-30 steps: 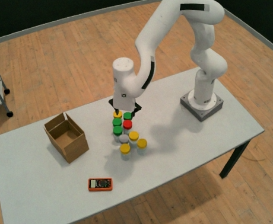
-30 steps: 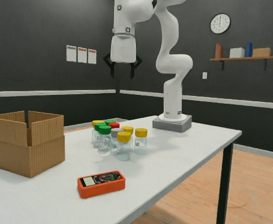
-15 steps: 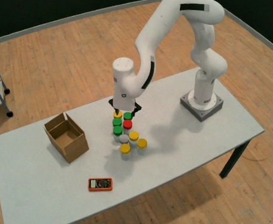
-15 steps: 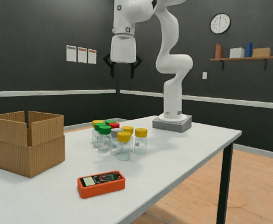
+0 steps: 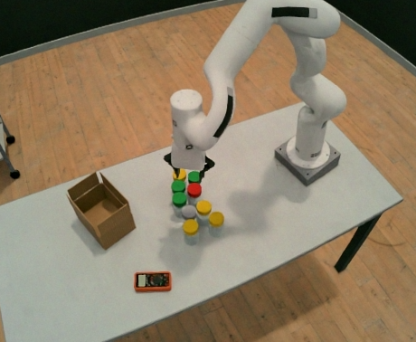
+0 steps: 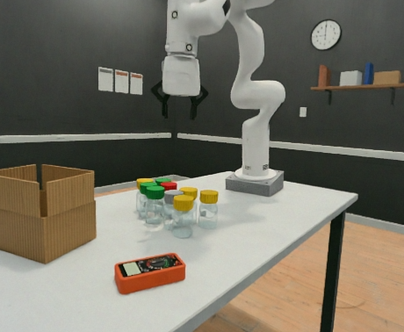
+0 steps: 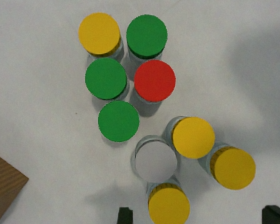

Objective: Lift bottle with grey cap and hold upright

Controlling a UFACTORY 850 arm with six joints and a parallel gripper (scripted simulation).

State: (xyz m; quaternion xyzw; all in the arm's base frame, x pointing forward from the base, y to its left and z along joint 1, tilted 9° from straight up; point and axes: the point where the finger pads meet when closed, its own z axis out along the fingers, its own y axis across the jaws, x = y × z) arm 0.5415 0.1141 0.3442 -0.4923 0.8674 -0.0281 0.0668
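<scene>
My gripper is now 10 mm short of the grey-capped bottle, 10 mm to the left of it and 280 mm above it. Also, from my hand: red-capped bottle 50 mm behind, 100 mm to the right, 280 mm below; orange multimeter 210 mm ahead, 170 mm to the left, 310 mm below.
</scene>
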